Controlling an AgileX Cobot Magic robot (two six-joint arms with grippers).
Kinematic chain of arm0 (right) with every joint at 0, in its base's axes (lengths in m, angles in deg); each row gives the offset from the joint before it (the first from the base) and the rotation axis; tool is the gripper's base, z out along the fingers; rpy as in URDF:
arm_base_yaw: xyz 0 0 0.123 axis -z
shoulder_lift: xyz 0 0 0 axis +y
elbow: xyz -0.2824 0 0.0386 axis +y
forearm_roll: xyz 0.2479 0 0.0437 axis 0.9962 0 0.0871
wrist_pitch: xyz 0 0 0 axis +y
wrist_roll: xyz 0.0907 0 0.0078 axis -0.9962 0 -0.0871
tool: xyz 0 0 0 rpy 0 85 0
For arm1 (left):
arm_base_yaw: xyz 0 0 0.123 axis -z
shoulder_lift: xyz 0 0 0 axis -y
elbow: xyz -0.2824 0 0.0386 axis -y
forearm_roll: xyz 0.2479 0 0.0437 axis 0.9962 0 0.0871
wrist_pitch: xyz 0 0 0 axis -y
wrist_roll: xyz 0.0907 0 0.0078 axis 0.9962 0 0.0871
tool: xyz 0 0 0 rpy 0 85 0
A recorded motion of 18 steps. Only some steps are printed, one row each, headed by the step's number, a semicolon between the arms.
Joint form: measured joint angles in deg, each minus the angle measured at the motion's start. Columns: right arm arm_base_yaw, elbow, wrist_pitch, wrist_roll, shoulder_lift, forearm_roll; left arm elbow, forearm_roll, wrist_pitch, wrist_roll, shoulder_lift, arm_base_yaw.
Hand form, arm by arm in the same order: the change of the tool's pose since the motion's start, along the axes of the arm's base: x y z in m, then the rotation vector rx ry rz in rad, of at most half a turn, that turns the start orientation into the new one. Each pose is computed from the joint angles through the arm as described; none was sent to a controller.
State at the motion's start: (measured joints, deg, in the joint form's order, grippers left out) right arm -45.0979 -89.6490 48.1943 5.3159 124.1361 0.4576; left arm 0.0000 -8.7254 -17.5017 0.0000 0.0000 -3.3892
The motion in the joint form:
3: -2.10 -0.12 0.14 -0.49 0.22 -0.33; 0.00 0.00 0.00 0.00 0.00 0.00
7: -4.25 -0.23 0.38 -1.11 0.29 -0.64; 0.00 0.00 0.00 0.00 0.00 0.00
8: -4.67 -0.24 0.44 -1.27 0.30 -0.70; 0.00 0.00 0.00 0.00 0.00 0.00
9: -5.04 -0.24 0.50 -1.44 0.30 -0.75; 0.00 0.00 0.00 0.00 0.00 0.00
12: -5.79 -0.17 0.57 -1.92 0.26 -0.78; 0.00 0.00 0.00 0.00 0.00 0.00
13: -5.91 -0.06 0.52 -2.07 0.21 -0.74; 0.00 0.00 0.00 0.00 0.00 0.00
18: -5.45 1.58 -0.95 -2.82 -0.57 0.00; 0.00 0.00 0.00 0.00 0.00 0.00
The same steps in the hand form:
3: -0.0111 0.0110 -0.0012 -0.0053 0.0006 0.0311; 0.0000 0.0000 0.0000 0.0000 0.0000 0.0000
7: -0.0232 0.0218 -0.0014 -0.0095 0.0011 0.0608; 0.0000 0.0000 0.0000 0.0000 0.0000 0.0000
8: -0.0256 0.0238 -0.0014 -0.0105 0.0015 0.0659; 0.0000 0.0000 0.0000 0.0000 0.0000 0.0000
9: -0.0278 0.0255 -0.0014 -0.0114 0.0021 0.0698; 0.0000 0.0000 0.0000 0.0000 0.0000 0.0000
12: -0.0324 0.0289 -0.0014 -0.0118 0.0041 0.0750; 0.0000 0.0000 0.0000 0.0000 0.0000 0.0000
13: -0.0333 0.0292 -0.0015 -0.0112 0.0051 0.0742; 0.0000 0.0000 0.0000 0.0000 0.0000 0.0000
18: -0.0335 0.0248 -0.0022 0.0060 0.0086 0.0469; 0.0000 0.0000 0.0000 0.0000 0.0000 0.0000

